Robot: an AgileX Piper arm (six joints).
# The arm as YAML. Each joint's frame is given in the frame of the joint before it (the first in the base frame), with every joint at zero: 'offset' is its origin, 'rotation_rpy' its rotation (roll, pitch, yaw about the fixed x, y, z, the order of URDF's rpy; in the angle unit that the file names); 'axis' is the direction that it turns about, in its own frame. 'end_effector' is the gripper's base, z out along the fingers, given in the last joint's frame.
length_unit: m
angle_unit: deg
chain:
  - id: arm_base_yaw
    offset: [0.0, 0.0, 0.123]
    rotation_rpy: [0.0, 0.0, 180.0]
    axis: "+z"
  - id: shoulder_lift
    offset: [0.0, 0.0, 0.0]
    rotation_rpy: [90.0, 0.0, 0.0]
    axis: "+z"
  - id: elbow
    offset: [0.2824, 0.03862, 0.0]
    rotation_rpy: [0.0, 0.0, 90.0]
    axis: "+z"
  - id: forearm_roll
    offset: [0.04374, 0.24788, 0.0]
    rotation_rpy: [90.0, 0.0, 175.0]
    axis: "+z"
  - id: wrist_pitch
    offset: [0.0, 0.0, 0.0]
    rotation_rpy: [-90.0, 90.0, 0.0]
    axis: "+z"
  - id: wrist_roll
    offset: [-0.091, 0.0, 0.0]
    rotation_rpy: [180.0, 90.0, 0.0]
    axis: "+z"
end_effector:
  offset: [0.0, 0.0, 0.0]
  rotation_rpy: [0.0, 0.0, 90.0]
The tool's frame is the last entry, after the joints.
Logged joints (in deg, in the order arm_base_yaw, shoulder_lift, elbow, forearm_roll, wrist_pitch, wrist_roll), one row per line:
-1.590, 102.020, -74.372, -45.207, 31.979, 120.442
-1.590, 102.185, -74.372, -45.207, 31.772, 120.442
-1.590, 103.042, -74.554, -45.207, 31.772, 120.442
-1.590, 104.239, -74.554, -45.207, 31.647, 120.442
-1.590, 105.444, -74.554, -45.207, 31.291, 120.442
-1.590, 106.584, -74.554, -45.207, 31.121, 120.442
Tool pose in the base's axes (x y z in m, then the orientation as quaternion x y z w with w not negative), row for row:
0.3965, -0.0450, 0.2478, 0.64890, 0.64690, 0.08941, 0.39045
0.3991, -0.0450, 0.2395, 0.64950, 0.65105, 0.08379, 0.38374
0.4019, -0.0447, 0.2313, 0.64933, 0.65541, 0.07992, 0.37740
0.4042, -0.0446, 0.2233, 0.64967, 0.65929, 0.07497, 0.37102
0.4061, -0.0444, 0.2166, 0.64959, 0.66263, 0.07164, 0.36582
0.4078, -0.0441, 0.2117, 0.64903, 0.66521, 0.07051, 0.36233
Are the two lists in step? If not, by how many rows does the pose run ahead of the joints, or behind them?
The pose runs 2 rows ahead of the joints: the pose in row i belongs to the joints in row i + 2.
